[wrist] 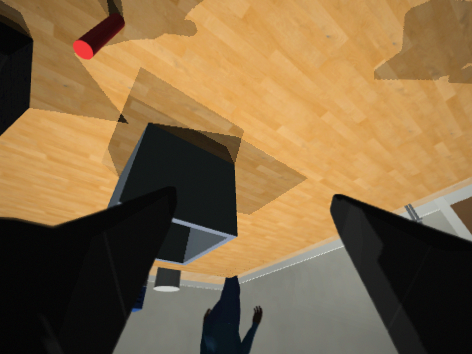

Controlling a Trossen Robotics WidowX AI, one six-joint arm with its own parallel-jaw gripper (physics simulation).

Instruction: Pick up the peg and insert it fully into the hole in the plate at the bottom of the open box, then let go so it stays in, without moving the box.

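Places are measured from the arm's base along level axes (x down, y left, z ahead), in millimetres.
Pixels of known places: gripper, fingertip midpoint: [254,198].
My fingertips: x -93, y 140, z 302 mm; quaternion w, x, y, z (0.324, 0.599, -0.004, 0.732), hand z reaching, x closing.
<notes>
Ahead of a thing's pixels: the offset from my fingertips to its top centre. Level surfaces: height alone.
The red peg {dx +121, dy -34, dz -123 mm} [99,36] is at the upper left of the wrist view, its bright round end toward the lower left and its darker side running up to the right. It is well apart from the gripper. The dark open box {dx +63, dy -238, dz +1 mm} [192,175] stands on the wooden surface left of centre, its pale-edged opening toward the bottom of the view. The plate and its hole inside the box cannot be seen. My gripper [254,198] is open and empty, with its fingers wide apart. The left finger covers part of the box in the view.
A black block-like object [14,75] is at the left edge. The wooden surface {dx +201 mm} [300,90] carries several shadows. A dark cylinder with a pale end [168,279], a blue object [139,300] and a person in dark clothes [222,320] are at the bottom, near a grey wall.
</notes>
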